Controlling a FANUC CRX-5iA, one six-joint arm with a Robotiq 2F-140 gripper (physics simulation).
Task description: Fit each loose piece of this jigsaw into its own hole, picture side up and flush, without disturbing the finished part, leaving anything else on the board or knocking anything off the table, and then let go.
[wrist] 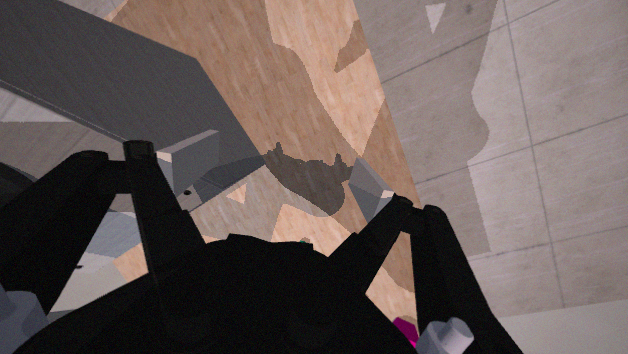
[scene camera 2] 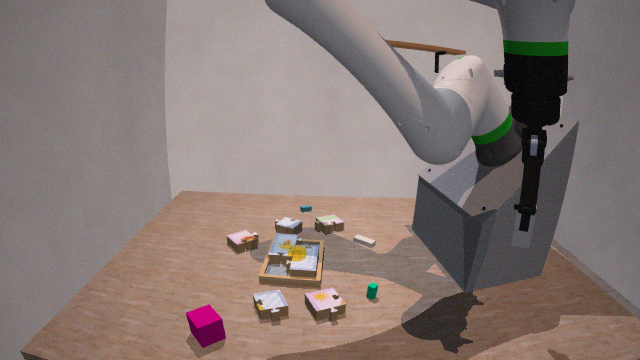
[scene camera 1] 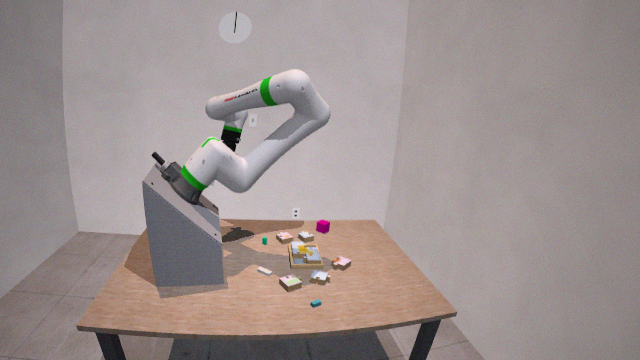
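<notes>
The wooden jigsaw tray (scene camera 1: 306, 266) (scene camera 2: 291, 281) holds joined blue pieces with a yellow picture (scene camera 1: 303, 249) (scene camera 2: 297, 253); bare tray floor shows beside them. Several loose pieces lie around it, picture side up: a pink sun piece (scene camera 1: 284, 237) (scene camera 2: 325, 300), a white-blue piece (scene camera 1: 306, 236) (scene camera 2: 270, 300), a pink-orange piece (scene camera 1: 342, 262) (scene camera 2: 242, 239), a pale blue piece (scene camera 1: 320, 277) (scene camera 2: 288, 224) and a green-pink piece (scene camera 1: 290, 282) (scene camera 2: 329, 221). My gripper (scene camera 2: 524, 222) (wrist: 288, 159) is open and empty, high beside the pedestal, away from the pieces. Its fingertips are hidden in scene camera 1.
A magenta cube (scene camera 1: 323, 226) (scene camera 2: 206, 325) (wrist: 406, 330), a green block (scene camera 1: 265, 241) (scene camera 2: 372, 291), a white bar (scene camera 1: 264, 271) (scene camera 2: 364, 241) and a teal block (scene camera 1: 316, 303) (scene camera 2: 306, 208) lie on the table. The grey pedestal (scene camera 1: 185, 245) (scene camera 2: 445, 235) (wrist: 125, 75) stands beside the gripper.
</notes>
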